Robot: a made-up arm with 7 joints. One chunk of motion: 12 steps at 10 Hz.
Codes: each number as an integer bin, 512 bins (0 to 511) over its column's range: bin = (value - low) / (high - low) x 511, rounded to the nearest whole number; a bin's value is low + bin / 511 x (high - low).
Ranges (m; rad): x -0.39..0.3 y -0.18..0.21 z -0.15..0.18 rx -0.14..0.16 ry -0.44..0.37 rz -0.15..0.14
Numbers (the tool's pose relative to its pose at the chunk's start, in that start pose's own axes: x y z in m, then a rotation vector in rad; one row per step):
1: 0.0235 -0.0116 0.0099 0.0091 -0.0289 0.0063
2: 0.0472 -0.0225 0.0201 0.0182 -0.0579 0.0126
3: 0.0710 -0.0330 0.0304 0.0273 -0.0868 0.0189
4: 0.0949 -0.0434 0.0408 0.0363 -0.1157 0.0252
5: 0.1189 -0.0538 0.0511 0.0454 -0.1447 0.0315
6: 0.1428 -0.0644 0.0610 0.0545 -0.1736 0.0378
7: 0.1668 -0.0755 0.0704 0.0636 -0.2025 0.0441
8: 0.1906 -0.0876 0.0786 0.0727 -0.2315 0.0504
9: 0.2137 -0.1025 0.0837 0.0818 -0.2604 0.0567
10: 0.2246 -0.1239 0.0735 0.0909 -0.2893 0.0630
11: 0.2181 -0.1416 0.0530 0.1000 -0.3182 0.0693
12: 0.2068 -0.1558 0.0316 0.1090 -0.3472 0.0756
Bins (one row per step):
1: 306 221 248 254 259 275
2: 324 206 263 269 241 287
3: 341 193 279 285 223 298
4: 359 179 295 300 205 309
5: 377 165 311 316 186 320
6: 395 151 327 331 168 331
7: 412 137 341 347 150 342
8: 430 121 354 362 132 353
9: 447 102 362 378 113 364
10: 455 74 346 393 95 375
11: 450 50 314 409 77 386
12: 442 32 281 424 59 398

